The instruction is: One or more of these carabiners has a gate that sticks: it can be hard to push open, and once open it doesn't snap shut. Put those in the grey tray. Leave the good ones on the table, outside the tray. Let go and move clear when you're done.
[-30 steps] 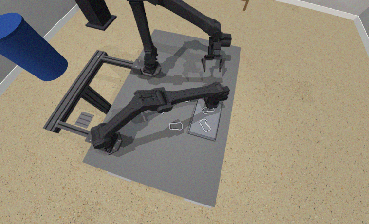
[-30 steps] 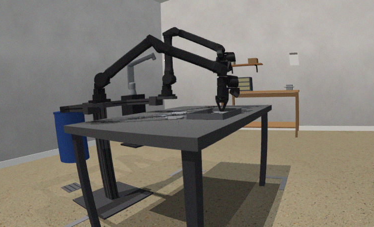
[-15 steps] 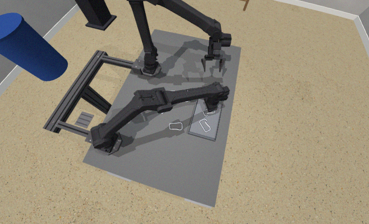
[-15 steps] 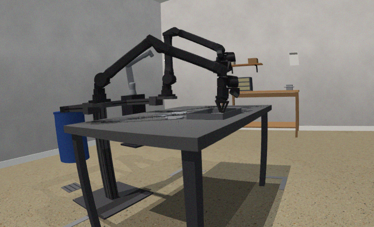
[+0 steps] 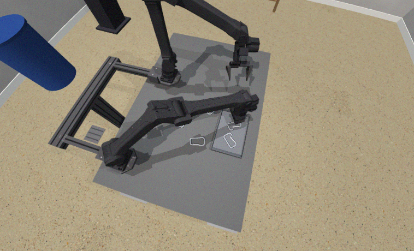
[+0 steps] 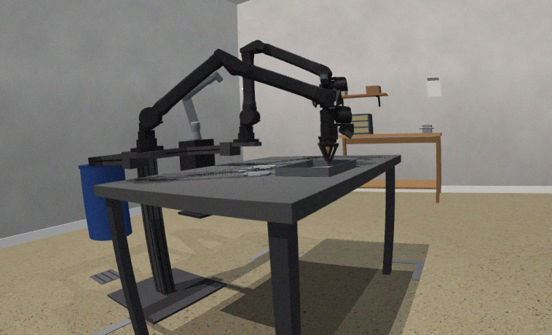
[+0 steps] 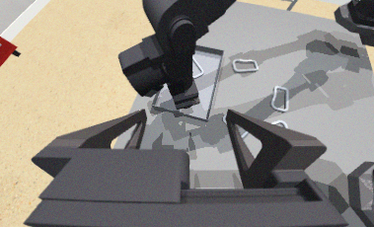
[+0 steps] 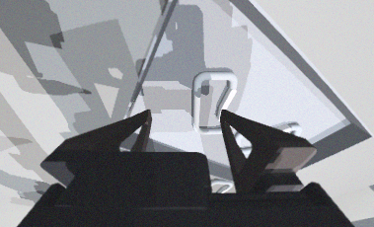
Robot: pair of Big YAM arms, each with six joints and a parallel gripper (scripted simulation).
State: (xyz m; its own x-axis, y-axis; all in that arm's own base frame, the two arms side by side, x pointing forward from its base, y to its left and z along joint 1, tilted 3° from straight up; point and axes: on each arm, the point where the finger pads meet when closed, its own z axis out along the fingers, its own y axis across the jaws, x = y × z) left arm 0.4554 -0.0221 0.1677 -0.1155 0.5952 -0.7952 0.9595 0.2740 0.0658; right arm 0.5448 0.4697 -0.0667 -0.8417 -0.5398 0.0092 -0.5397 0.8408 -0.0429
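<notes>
Now: right hand 10 mm short of the grey tray, 90 mm to the left of it and 30 mm above it.
</notes>
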